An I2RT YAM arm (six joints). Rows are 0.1 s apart.
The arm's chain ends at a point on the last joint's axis. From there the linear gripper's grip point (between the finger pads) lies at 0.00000 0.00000 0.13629 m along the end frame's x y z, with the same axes.
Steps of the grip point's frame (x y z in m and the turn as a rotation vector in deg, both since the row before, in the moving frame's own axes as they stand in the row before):
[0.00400 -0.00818 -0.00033 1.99 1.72 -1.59]
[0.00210 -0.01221 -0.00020 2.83 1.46 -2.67]
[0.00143 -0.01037 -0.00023 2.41 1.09 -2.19]
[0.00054 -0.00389 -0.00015 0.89 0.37 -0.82]
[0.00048 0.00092 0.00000 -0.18 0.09 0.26]
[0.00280 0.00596 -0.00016 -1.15 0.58 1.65]
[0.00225 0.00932 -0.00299 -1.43 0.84 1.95]
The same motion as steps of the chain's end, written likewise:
[-0.00002 -0.00339 -0.00019 1.99 1.72 -1.59]
[-0.00121 -0.00540 0.00001 2.83 1.46 -2.67]
[-0.00105 -0.00459 -0.00008 2.41 1.09 -2.19]
[-0.00032 -0.00177 -0.00013 0.89 0.37 -0.82]
[0.00027 0.00049 0.00000 -0.18 0.09 0.26]
[0.00146 0.00321 -0.00013 -1.15 0.58 1.65]
[0.00031 0.00589 -0.00293 -1.43 0.84 1.95]

